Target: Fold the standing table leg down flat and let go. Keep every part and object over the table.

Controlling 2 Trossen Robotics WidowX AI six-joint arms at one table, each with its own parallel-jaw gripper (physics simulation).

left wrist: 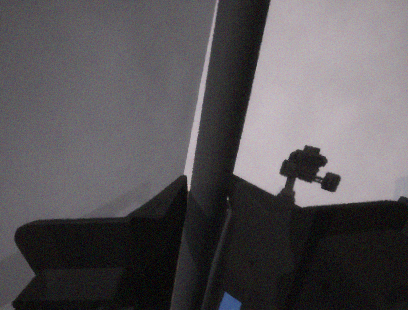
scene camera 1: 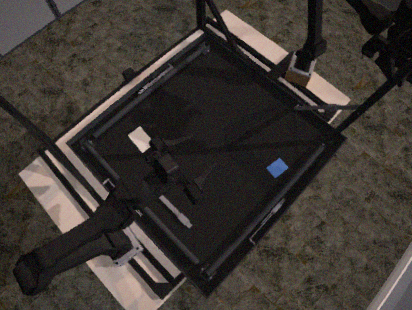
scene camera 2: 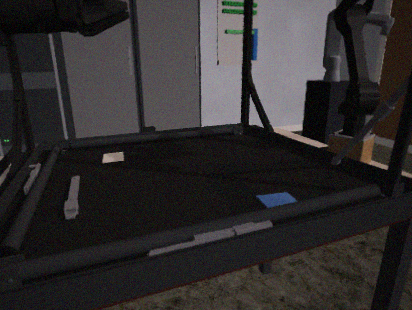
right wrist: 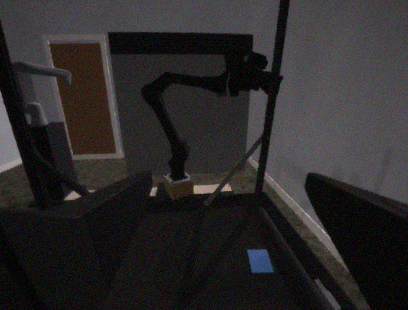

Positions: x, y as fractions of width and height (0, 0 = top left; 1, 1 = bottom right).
Scene:
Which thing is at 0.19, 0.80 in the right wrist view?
My right gripper.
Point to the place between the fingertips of my left gripper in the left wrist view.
0.51, 0.58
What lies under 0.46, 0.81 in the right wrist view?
A table.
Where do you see a table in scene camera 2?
At 0.40, 0.60

